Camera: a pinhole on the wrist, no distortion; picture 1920 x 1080 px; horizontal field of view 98.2 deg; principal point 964.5 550.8 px. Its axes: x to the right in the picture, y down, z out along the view. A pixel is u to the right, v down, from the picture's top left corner.
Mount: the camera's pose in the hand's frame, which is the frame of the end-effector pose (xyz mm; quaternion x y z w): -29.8 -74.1 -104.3 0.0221 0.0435 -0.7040 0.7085
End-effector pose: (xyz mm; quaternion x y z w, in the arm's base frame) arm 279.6 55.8 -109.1 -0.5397 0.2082 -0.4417 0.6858
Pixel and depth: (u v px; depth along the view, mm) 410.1 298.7 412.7
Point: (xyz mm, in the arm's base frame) 521.6 366.2 -174.0
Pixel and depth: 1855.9 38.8 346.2
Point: 138.9 352.2 358.1
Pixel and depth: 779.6 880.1 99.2
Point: 259.2 41.2 -51.9
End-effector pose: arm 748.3 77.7 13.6 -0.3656 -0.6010 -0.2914 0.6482
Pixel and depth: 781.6 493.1 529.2
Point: 490.9 428.3 -31.6
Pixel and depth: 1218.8 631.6 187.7
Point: 583.0 57.0 27.2
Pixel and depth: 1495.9 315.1 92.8
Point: 636.0 -19.2 -21.6
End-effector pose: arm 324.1 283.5 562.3 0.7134 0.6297 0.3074 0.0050
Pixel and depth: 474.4 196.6 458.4
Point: 625.8 206.3 219.6
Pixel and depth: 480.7 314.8 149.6
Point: 345.4 242.9 488.5
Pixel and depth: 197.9 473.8 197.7
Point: 451.8 268.1 489.7
